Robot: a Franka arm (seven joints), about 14 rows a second.
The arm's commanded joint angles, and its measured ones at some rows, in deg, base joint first. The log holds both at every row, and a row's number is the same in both.
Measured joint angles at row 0:
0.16 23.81 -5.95 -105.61 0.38 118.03 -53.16
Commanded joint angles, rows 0 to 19:
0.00 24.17 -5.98 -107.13 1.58 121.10 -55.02
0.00 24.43 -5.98 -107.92 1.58 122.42 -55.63
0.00 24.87 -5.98 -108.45 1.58 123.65 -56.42
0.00 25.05 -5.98 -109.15 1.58 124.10 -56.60
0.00 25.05 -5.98 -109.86 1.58 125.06 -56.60
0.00 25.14 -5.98 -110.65 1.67 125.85 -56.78
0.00 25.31 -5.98 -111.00 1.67 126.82 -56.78
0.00 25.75 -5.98 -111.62 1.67 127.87 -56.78
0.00 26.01 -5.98 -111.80 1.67 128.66 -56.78
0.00 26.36 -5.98 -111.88 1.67 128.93 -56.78
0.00 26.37 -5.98 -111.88 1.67 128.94 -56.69
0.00 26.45 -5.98 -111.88 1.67 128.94 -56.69
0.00 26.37 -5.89 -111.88 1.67 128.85 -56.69
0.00 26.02 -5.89 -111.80 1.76 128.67 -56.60
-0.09 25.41 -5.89 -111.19 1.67 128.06 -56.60
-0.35 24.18 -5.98 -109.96 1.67 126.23 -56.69
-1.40 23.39 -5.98 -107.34 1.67 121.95 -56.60
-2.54 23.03 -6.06 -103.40 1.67 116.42 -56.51
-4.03 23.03 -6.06 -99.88 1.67 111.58 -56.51
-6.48 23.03 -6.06 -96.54 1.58 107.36 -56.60
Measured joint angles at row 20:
-2.35 24.07 -6.33 -102.74 0.61 115.34 -55.25
